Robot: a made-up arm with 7 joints. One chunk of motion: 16 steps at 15 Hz.
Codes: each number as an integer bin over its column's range. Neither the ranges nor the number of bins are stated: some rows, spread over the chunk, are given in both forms.
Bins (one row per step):
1: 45 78 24 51 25 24 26
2: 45 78 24 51 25 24 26
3: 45 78 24 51 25 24 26
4: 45 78 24 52 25 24 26
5: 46 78 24 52 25 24 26
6: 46 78 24 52 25 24 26
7: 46 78 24 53 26 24 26
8: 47 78 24 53 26 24 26
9: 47 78 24 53 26 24 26
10: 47 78 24 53 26 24 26
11: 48 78 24 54 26 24 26
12: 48 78 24 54 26 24 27
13: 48 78 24 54 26 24 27
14: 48 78 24 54 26 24 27
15: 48 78 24 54 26 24 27
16: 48 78 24 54 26 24 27
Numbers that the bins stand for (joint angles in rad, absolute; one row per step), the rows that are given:
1: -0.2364 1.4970 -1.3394 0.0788 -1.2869 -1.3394 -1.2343
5: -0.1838 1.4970 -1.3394 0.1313 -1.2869 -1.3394 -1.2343
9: -0.1313 1.4970 -1.3394 0.1838 -1.2343 -1.3394 -1.2343
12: -0.0788 1.4970 -1.3394 0.2364 -1.2343 -1.3394 -1.1818
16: -0.0788 1.4970 -1.3394 0.2364 -1.2343 -1.3394 -1.1818
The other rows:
2: -0.2364 1.4970 -1.3394 0.0788 -1.2869 -1.3394 -1.2343
3: -0.2364 1.4970 -1.3394 0.0788 -1.2869 -1.3394 -1.2343
4: -0.2364 1.4970 -1.3394 0.1313 -1.2869 -1.3394 -1.2343
6: -0.1838 1.4970 -1.3394 0.1313 -1.2869 -1.3394 -1.2343
7: -0.1838 1.4970 -1.3394 0.1838 -1.2343 -1.3394 -1.2343
8: -0.1313 1.4970 -1.3394 0.1838 -1.2343 -1.3394 -1.2343
10: -0.1313 1.4970 -1.3394 0.1838 -1.2343 -1.3394 -1.2343
11: -0.0788 1.4970 -1.3394 0.2364 -1.2343 -1.3394 -1.2343
13: -0.0788 1.4970 -1.3394 0.2364 -1.2343 -1.3394 -1.1818
14: -0.0788 1.4970 -1.3394 0.2364 -1.2343 -1.3394 -1.1818
15: -0.0788 1.4970 -1.3394 0.2364 -1.2343 -1.3394 -1.1818

